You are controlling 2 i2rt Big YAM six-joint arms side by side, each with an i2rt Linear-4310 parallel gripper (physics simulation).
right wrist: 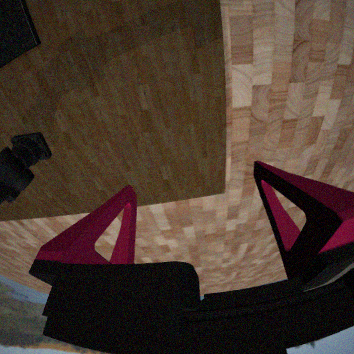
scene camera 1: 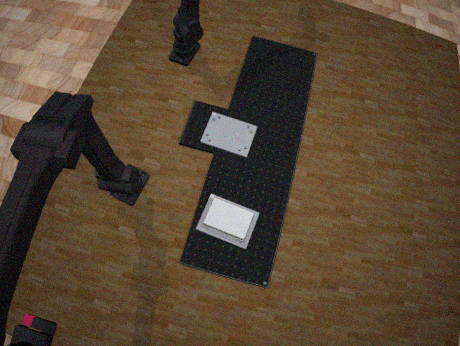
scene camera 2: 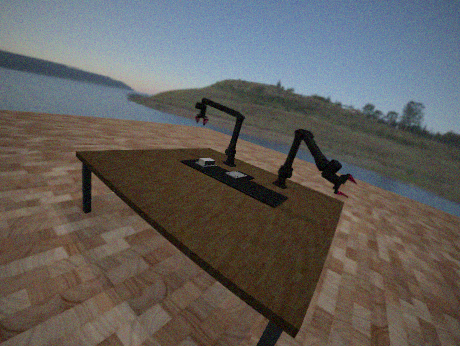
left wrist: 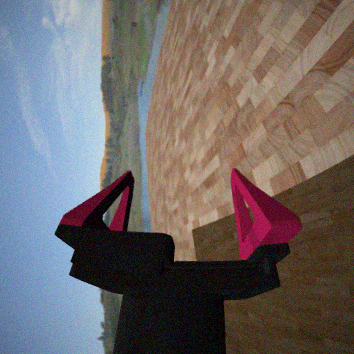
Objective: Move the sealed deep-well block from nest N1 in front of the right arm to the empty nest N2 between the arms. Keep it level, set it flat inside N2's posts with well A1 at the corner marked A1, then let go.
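Frame: origin at the left arm's base, x down, y left, z ahead, level; millimetres.
Seen in the pictures: left gripper, fingertip midpoint: (scene camera 2: 352,190) (left wrist: 180,173); right gripper, fingertip midpoint: (right wrist: 191,179) (scene camera 2: 200,124); left arm's base, origin of the base link: (scene camera 1: 184,52) (scene camera 2: 279,185); right arm's base, origin of the base link: (right wrist: 31,145) (scene camera 1: 130,185) (scene camera 2: 229,164).
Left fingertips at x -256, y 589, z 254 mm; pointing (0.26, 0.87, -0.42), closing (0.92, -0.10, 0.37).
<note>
Offsets run from my left fingertips to a thing's top centre. Level surfaces: height alone.
The sealed deep-well block {dy -1130, dx +190, dz +171 mm} (scene camera 1: 228,217) (scene camera 2: 205,161), with a white top, sits flat on the pale plate of nest N1 {dy -1130, dx +225, dz +171 mm} (scene camera 1: 220,235). Nest N2 {dy -857, dx +221, dz +55 mm} (scene camera 1: 229,134) (scene camera 2: 236,174) is a pale grey plate with small posts near its corners and no block on it. The A1 marks are too small to read. My right gripper (scene camera 2: 201,123) (right wrist: 191,179) is open and empty, high above and behind the nests, away from the block; part of it shows at the lower left in scene camera 1. My left gripper (scene camera 2: 351,189) (left wrist: 180,173) is open and empty, out past the table's right end in scene camera 2.
Both nests lie on a black perforated mat {dx +243 mm} (scene camera 1: 280,80) (scene camera 2: 272,199) on the brown wooden table {dx +256 mm} (scene camera 1: 370,200) (scene camera 2: 200,230). The right arm's base (scene camera 1: 131,186) (scene camera 2: 230,162) and left arm's base (scene camera 1: 185,54) (scene camera 2: 280,184) stand behind the mat. The table edge shows in both wrist views.
</note>
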